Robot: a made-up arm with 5 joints.
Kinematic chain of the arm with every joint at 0, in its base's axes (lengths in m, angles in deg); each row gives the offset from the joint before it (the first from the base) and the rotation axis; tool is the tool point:
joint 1: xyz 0 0 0.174 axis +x
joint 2: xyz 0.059 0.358 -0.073 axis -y
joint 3: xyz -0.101 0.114 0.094 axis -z
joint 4: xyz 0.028 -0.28 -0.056 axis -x
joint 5: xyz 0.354 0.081 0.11 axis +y
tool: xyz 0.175 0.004 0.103
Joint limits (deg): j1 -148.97..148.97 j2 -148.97..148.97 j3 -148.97..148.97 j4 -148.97..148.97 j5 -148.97..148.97
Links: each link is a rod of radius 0.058 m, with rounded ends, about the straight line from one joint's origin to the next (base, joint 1, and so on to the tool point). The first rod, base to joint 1, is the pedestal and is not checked.
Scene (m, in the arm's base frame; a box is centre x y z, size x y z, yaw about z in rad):
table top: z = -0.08
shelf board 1: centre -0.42 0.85 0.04 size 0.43 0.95 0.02 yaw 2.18
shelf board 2: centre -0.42 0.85 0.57 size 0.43 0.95 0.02 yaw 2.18
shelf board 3: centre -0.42 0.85 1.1 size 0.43 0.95 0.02 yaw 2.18
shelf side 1: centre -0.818 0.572 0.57 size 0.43 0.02 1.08 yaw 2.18
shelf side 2: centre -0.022 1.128 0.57 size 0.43 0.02 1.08 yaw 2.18
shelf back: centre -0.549 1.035 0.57 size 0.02 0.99 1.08 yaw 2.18
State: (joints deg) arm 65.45 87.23 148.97 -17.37 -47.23
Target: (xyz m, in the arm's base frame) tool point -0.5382 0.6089 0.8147
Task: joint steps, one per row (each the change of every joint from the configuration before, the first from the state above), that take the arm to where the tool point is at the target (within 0.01 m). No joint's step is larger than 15 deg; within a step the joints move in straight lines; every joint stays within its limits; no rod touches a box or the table.
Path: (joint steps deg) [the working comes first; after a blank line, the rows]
Joints at the target: 86.68 60.11 148.97 -58.71 -44.80
Straight joint move there: touches shelf board 2.

1: 6.38 4.73 -6.85 10.92 -2.68
2: 6.38 4.73 -6.84 10.92 -2.69
3: 6.38 4.72 -6.85 10.91 -2.68
4: 12.55 -5.92 -1.24 -14.45 -0.77
5: 12.56 -5.92 -1.24 -14.46 -0.77
6: 12.55 -5.92 -1.24 -14.46 -0.78
7: -11.86 -7.85 8.09 -10.24 4.27
8: -11.86 -7.84 8.08 -10.24 4.27
9: -11.85 -7.85 8.09 -10.24 4.26

